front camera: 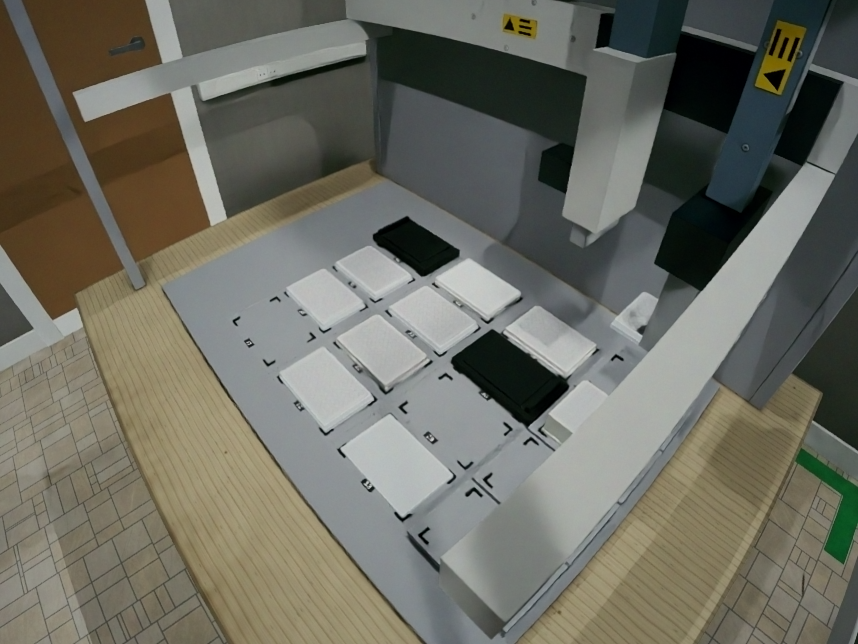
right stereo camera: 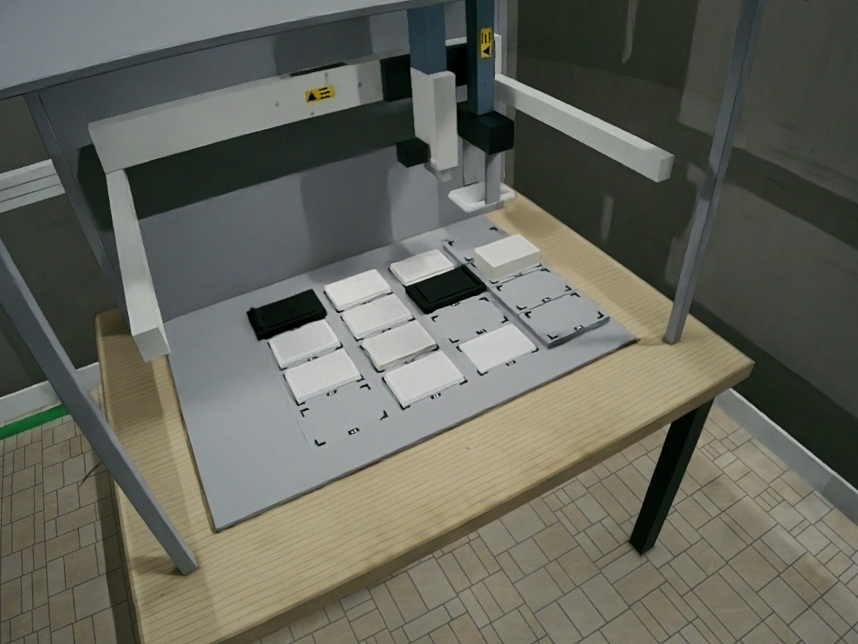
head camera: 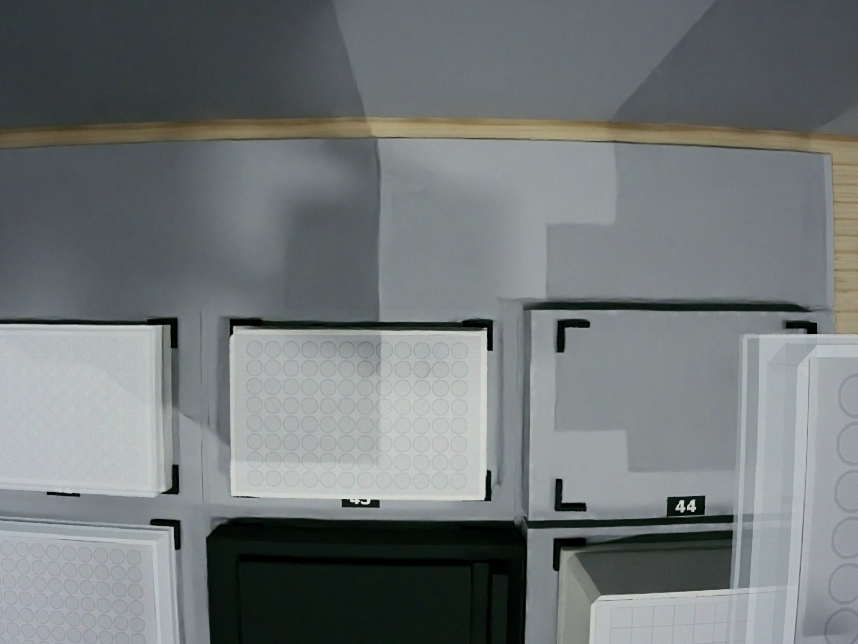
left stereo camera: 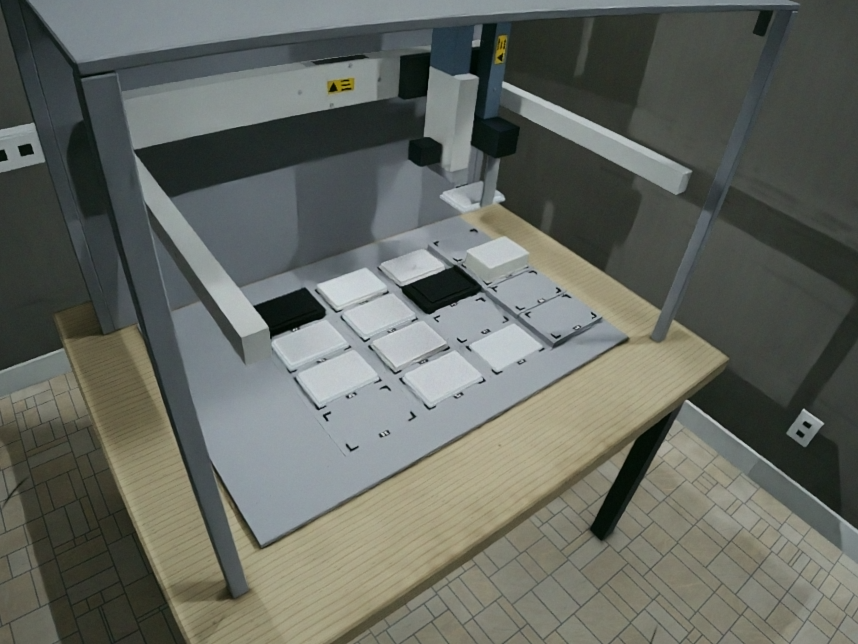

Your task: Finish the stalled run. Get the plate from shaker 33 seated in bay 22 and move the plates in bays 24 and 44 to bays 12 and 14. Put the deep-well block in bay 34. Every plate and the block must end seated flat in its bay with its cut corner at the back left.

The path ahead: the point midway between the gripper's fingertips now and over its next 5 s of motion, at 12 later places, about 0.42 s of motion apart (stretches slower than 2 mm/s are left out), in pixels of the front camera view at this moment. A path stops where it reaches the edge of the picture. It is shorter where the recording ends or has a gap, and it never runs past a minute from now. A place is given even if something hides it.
My gripper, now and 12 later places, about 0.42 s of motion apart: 667, 333; 667, 330; 638, 362; 577, 428; 513, 491; 502, 502; 500, 510; 497, 517; 495, 525; 492, 532; 490, 538; 488, 544; 487, 548
